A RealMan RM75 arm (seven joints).
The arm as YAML. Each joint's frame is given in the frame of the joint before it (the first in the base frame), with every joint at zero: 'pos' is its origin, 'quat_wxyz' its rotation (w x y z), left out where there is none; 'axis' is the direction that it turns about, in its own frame. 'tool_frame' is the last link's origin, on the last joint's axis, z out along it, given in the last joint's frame.
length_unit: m
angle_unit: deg
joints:
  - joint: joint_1
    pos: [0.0, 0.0, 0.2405]
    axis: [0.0, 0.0, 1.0]
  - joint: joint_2
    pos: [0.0, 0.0, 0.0]
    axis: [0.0, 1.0, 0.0]
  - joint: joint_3
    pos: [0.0, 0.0, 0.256]
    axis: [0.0, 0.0, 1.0]
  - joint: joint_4
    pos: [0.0, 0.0, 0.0]
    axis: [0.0, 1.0, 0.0]
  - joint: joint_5
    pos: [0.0, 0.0, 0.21]
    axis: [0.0, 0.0, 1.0]
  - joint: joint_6
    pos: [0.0, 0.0, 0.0]
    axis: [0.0, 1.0, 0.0]
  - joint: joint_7
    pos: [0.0, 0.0, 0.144]
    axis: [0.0, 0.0, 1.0]
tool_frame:
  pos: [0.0, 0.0, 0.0]
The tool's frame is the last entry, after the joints.
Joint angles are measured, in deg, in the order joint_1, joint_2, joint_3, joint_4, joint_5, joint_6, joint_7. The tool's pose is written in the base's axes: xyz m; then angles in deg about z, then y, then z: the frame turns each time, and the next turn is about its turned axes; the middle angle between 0 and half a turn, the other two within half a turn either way. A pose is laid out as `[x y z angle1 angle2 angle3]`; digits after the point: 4 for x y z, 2 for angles.
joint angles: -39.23 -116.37 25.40 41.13 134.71 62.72 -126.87
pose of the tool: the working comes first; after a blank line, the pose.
Where each joint sits with the arm in this pose, in the base's axes (m; each line is computed from the numbers above, not from the rounded line before):
joint_1: 0.0000 0.0000 0.2405
joint_2: 0.0000 0.0000 0.2405
joint_3: -0.1777 0.1451 0.1268
joint_4: -0.1777 0.1451 0.1268
joint_5: -0.2929 0.3156 0.1683
joint_6: -0.2929 0.3156 0.1683
joint_7: -0.3022 0.4157 0.0652
the tool: -0.3022 0.4157 0.0652

[-0.3022 0.4157 0.0652 95.28 135.72 -158.92]
